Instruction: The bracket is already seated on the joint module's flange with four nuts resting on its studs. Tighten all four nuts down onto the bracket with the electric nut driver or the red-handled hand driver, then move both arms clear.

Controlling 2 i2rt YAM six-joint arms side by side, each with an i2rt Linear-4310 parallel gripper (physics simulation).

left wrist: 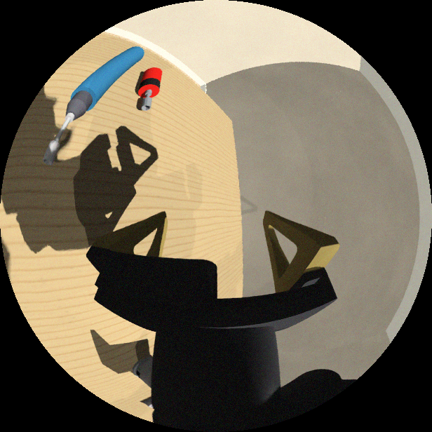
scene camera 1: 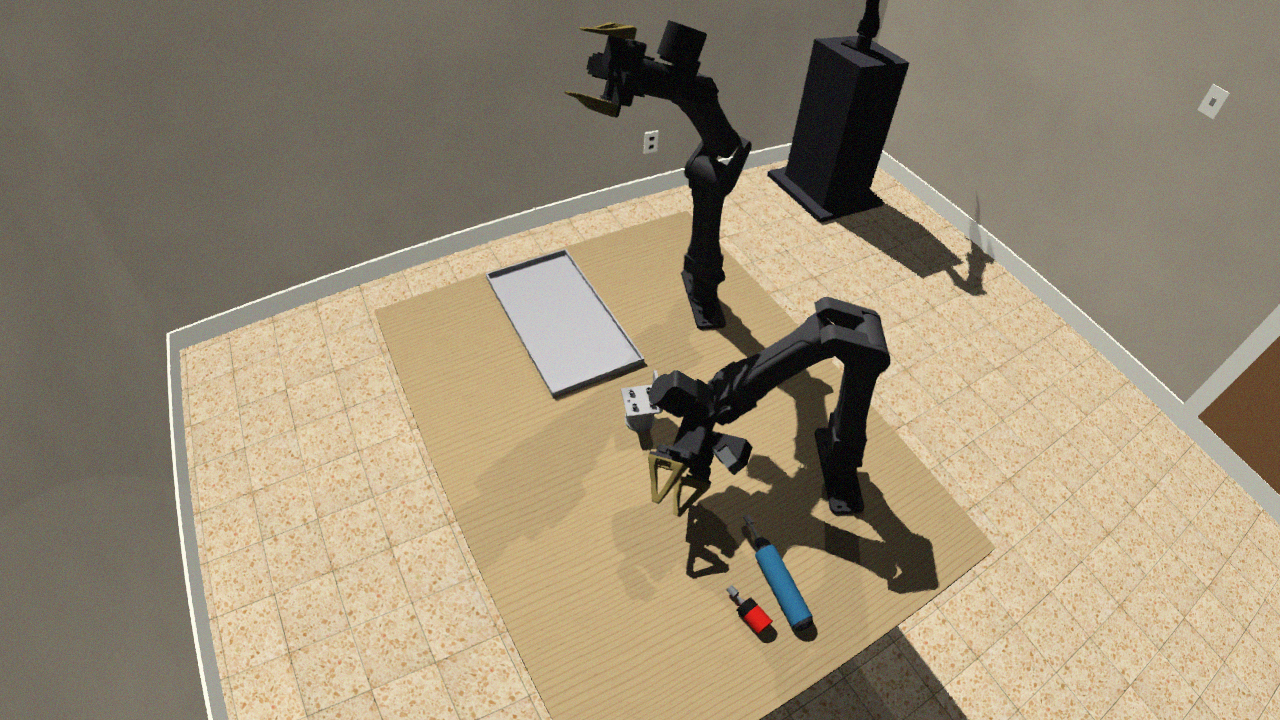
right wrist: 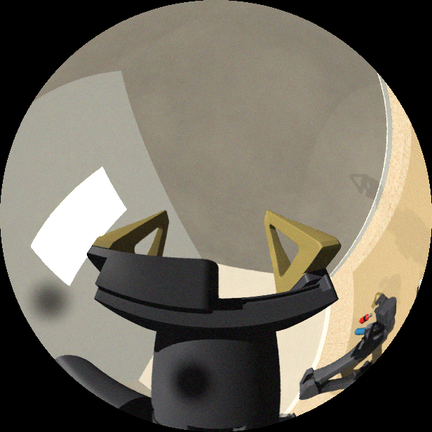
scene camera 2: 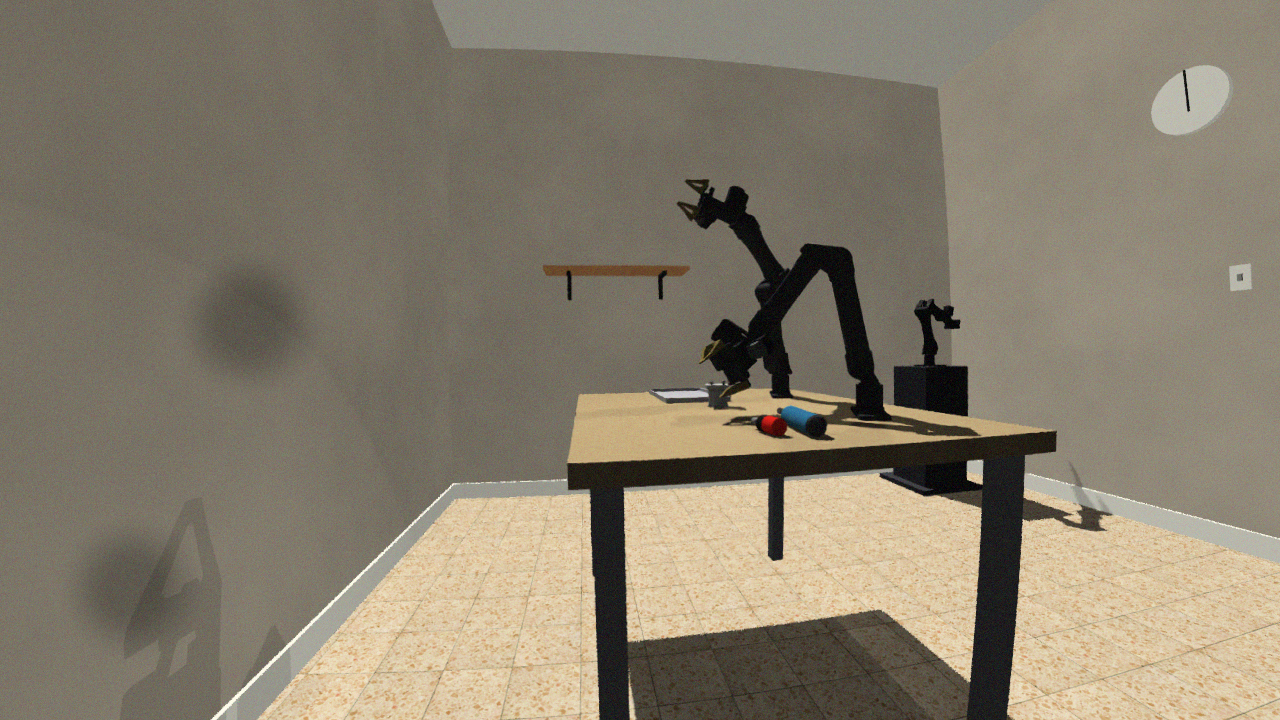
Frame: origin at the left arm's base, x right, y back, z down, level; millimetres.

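Seen in the pictures: left gripper, fingertip midpoint: (scene camera 1: 666, 509) (scene camera 2: 711, 380); right gripper, fingertip midpoint: (scene camera 1: 574, 60) (scene camera 2: 681, 191); left arm's base at its link origin: (scene camera 1: 838, 470) (scene camera 2: 869, 414); right arm's base at its link origin: (scene camera 1: 702, 298) (scene camera 2: 780, 395).
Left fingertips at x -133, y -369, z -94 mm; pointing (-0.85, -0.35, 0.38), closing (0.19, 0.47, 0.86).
Offsets run from my left fingertips to a thing's middle. Level surfaces: height alone.
The light grey bracket {dx +261, dy -35, dz +12 mm} (scene camera 1: 637, 402) (scene camera 2: 717, 386) sits on the joint module mid-table, with dark nuts on top; my left arm partly covers it in scene camera 1. How far down the nuts are cannot be told. The blue electric driver {dx -89, dy +199, dz +74 mm} (scene camera 1: 783, 586) (scene camera 2: 803, 420) (left wrist: 107, 77) lies on the table beside the red-handled hand driver {dx -157, dy +141, dz +77 mm} (scene camera 1: 756, 617) (scene camera 2: 772, 425) (left wrist: 150, 82). My left gripper (scene camera 1: 665, 506) (left wrist: 214, 216) is open and empty, above the table between the bracket and the drivers. My right gripper (scene camera 1: 572, 60) (scene camera 2: 683, 194) (right wrist: 216, 215) is open and empty, raised high, far from both drivers.
A shallow grey tray (scene camera 1: 597, 382) lies beyond the bracket on the wooden table top {dz +94 mm} (scene camera 1: 501, 573) (scene camera 2: 644, 443). A black pedestal (scene camera 1: 841, 125) (scene camera 2: 930, 389) with a small arm stands behind the table. A wall shelf (scene camera 2: 615, 270) hangs at the back.
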